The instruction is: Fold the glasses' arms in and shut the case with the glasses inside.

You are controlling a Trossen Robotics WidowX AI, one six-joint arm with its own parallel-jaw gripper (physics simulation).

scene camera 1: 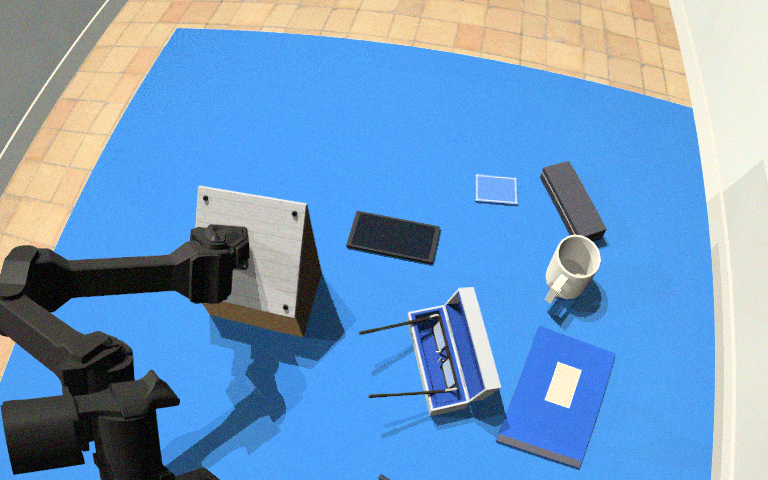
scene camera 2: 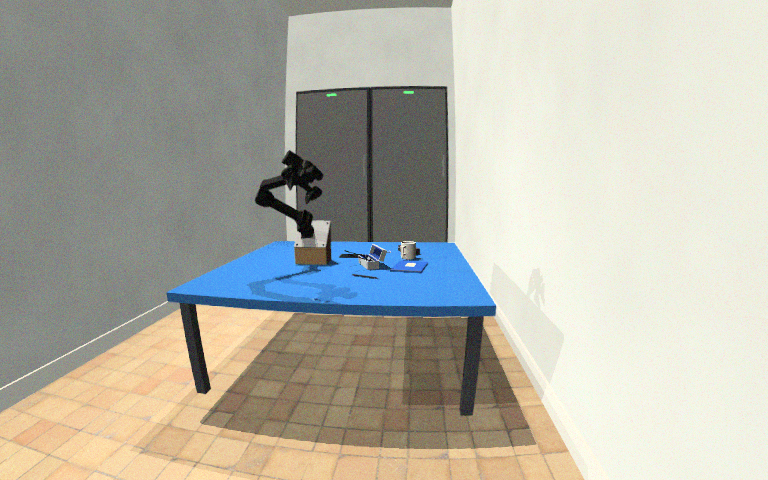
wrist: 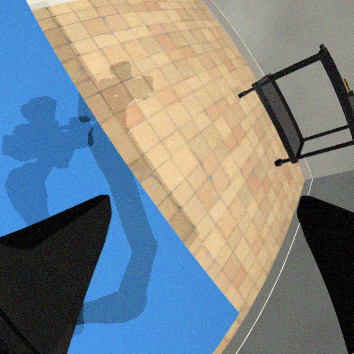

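Where they show: gripper, fingertip midpoint: point(scene camera 2: 298, 196) point(wrist: 209, 205); arm's base at its link origin: point(scene camera 1: 228, 246) point(scene camera 2: 307, 233).
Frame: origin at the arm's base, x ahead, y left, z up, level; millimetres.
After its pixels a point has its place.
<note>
The glasses case point(scene camera 1: 485, 350) {x 393, y -85, z -65 mm} point(scene camera 2: 369, 263) {x 337, y -169, z -125 mm} stands open on the blue table, its lid tilted up on the right side in scene camera 1. The glasses point(scene camera 1: 441, 348) {x 331, y -63, z -137 mm} sit in the case's tray with the lenses inside. Both glasses' arms stick out past the tray's left wall, roughly parallel and unfolded. My gripper point(wrist: 209, 205) {x 78, y -479, z 211 mm} is open with nothing between its fingers. It is raised high, left of the case and well away from it. The case and glasses do not show in the wrist view.
A sloped robot base point(scene camera 1: 266, 243) {x 62, y 7, z 12 mm} stands left of the case. A black phone point(scene camera 1: 393, 237) {x 230, y 132, z -147 mm}, a blue card point(scene camera 1: 496, 189) {x 404, y 260, z -151 mm}, a dark box point(scene camera 1: 573, 199) {x 548, y 240, z -121 mm}, a white mug point(scene camera 1: 589, 266) {x 575, y 104, z -120 mm} and a blue notebook point(scene camera 1: 526, 396) {x 478, y -128, z -148 mm} lie around it. A pen point(scene camera 2: 364, 276) {x 321, y -314, z -151 mm} and a cart point(wrist: 281, 120) also show.
</note>
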